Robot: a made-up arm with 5 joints.
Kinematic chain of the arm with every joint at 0, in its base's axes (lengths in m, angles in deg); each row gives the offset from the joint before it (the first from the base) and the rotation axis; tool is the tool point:
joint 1: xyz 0 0 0.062 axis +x
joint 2: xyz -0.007 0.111 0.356 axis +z
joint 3: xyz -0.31 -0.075 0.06 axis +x
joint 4: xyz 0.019 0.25 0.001 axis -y
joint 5: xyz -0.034 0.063 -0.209 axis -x
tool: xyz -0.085 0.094 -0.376
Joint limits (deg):
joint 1: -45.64..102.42
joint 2: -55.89..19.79
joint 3: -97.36..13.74
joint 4: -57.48..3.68
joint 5: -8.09..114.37
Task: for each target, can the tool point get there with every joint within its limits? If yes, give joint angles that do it. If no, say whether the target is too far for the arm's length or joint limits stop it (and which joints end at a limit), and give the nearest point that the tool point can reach.
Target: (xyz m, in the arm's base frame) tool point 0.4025 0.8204 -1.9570
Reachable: no: too far | nearest point -0.0197 0.6171 -0.5692 | short by 1.465 m
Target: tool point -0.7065 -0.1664 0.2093
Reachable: yes | joints -33.75 -28.88 -84.92 -4.12 10.71
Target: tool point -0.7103 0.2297 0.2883
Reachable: yes | joints 27.35 -14.75 -1.59 -41.35 48.21
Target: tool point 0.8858 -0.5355 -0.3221
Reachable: no: joint limits stop it (at a limit: joint 2, joint 3, joint 4) | nearest point -0.1145 -0.5693 -0.3464 | short by 1.001 m
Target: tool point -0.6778 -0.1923 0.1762
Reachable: yes | joints 50.37 -0.57 -17.66 -44.98 71.72
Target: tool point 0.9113 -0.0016 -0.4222
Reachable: no: joint limits stop it (at a limit: joint 1, joint 2, joint 4, joint 5) | nearest point 0.2007 0.4651 -0.4657 | short by 0.851 m
